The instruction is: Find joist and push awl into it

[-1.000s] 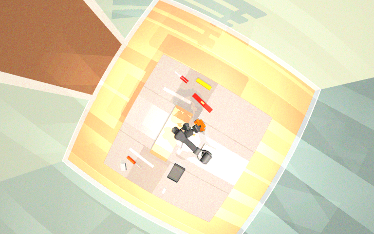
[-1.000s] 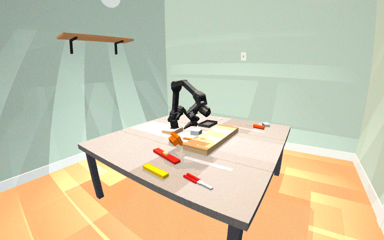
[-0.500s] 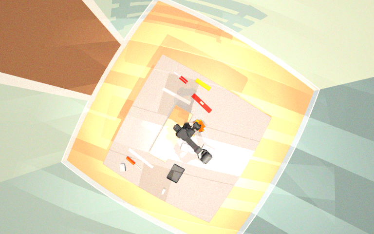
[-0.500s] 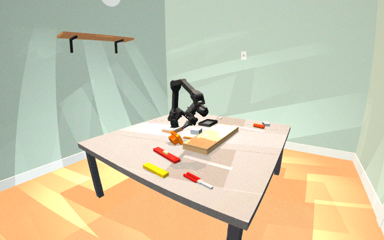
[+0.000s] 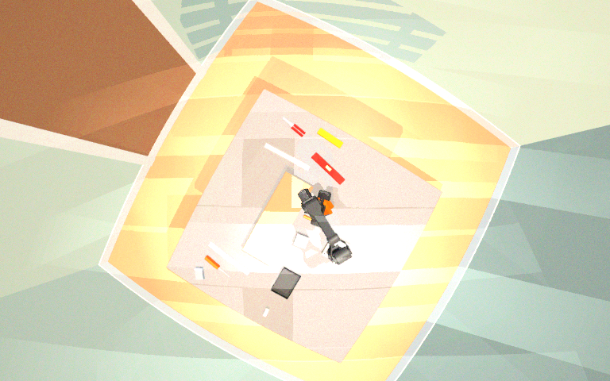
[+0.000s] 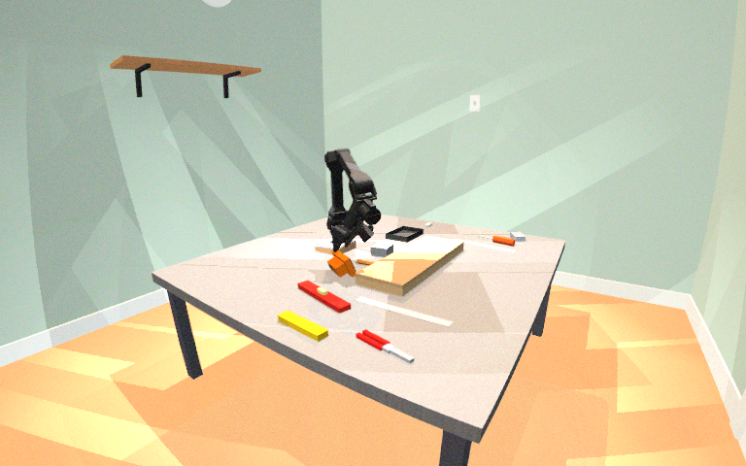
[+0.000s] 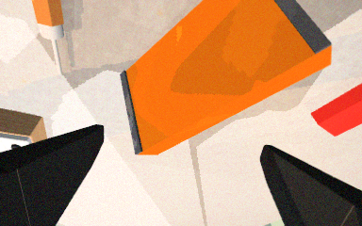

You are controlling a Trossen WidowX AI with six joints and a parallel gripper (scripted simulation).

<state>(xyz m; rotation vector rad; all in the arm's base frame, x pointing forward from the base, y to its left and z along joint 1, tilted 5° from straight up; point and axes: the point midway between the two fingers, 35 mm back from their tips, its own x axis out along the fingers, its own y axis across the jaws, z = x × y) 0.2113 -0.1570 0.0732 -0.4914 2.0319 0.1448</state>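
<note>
Now: gripper tip 20 mm to the left of the stud finder and 60 mm above it. The rest, counted from my gripper tip: grey block (10 mm behind, 240 mm to the left, 60 mm below); awl (100 mm to the left, 70 mm below); red level (130 mm ahead, 190 mm to the right, 70 mm below).
</note>
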